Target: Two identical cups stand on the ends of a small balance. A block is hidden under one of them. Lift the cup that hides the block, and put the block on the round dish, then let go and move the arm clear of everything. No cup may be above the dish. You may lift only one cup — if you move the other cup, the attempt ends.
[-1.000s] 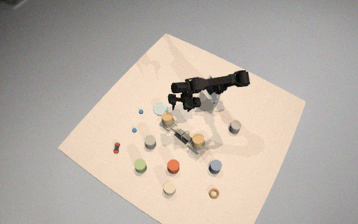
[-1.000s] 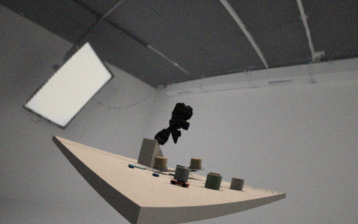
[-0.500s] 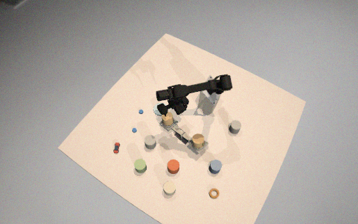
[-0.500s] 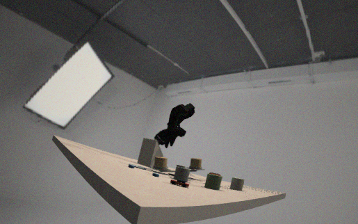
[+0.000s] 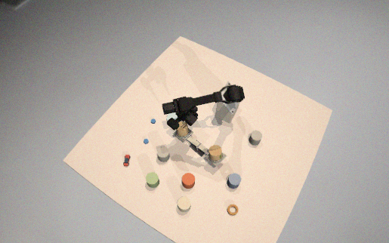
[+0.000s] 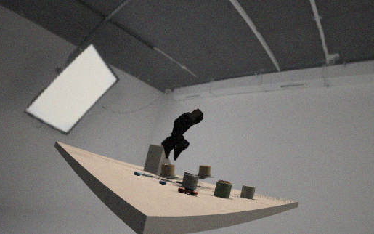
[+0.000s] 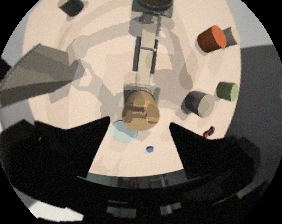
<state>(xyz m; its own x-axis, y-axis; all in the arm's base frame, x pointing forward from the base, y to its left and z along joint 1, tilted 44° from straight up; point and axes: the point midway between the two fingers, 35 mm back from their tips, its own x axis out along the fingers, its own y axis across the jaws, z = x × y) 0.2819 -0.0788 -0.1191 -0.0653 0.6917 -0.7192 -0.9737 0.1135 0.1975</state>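
Right now my gripper tip is 60 mm above the tan cup and 20 mm to the left of it. The rest, counted from my gripper tip: pale blue round dish 120 mm below, 100 mm to the right, 70 mm behind; then balance beam 130 mm to the left, 80 mm below, 30 mm ahead; then balance 130 mm to the left, 100 mm below, 30 mm ahead.
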